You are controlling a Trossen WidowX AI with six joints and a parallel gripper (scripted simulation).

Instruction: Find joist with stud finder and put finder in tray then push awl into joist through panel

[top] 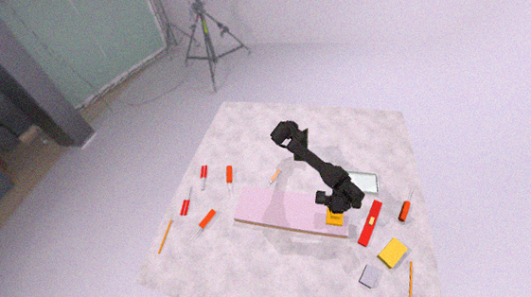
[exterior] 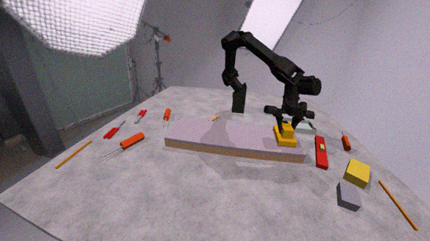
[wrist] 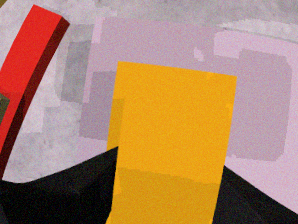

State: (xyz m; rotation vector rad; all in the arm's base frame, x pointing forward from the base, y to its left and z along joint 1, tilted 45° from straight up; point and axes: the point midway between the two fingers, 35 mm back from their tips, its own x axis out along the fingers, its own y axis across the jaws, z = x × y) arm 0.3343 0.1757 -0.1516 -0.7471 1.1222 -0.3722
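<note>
Right now the white tray is 22 cm behind my gripper tip, 11 cm to the left of it and 5 cm below it. From my gripper tip the other things lie so: grey block: 22 cm ahead, 18 cm to the left, 5 cm below; stud finder: 2 cm behind, 2 cm above; red level: 17 cm to the left, 5 cm below, 1 cm behind.
</note>
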